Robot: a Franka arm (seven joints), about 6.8 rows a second.
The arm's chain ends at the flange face. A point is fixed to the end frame.
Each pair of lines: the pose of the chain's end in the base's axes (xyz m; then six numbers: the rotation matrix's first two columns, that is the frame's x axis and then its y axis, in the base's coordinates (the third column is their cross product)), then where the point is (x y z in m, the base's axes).
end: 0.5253 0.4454 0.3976 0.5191 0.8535 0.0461 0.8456 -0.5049 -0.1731
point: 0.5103 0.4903 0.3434
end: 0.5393 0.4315 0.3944 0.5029 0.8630 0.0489 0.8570 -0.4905 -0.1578
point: 0.5243 0.4758 0.3397
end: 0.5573 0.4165 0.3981 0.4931 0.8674 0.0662 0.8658 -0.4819 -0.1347
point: 0.5434 0.4609 0.3431
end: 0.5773 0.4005 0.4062 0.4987 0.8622 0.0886 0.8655 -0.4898 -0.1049
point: 0.5659 0.4452 0.3510
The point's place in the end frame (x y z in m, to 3 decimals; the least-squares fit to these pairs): 0.028 -0.026 0.061
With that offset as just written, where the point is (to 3 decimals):
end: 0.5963 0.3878 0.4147 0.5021 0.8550 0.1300 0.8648 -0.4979 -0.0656
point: 0.588 0.434 0.360
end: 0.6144 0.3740 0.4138 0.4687 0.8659 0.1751 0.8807 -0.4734 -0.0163
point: 0.609 0.420 0.359
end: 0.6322 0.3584 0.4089 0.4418 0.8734 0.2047 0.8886 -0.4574 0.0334
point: 0.629 0.405 0.354
